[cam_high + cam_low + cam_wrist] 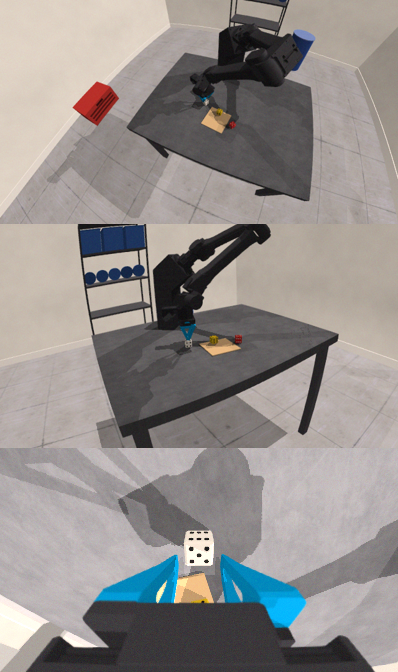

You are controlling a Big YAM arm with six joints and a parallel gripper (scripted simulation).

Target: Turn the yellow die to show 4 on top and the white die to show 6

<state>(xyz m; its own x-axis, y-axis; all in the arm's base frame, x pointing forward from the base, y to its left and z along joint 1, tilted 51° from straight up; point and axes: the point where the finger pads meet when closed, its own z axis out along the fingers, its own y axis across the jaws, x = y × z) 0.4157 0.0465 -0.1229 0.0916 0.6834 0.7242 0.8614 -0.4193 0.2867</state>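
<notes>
Now: hand 3 cm above the white die. Also, from my hand: tan mat 13 cm to the left, 6 cm ahead, 5 cm below; red die 23 cm to the left, 4 cm ahead, 3 cm below; yellow die 12 cm to the left, 3 cm below, 1 cm ahead.
</notes>
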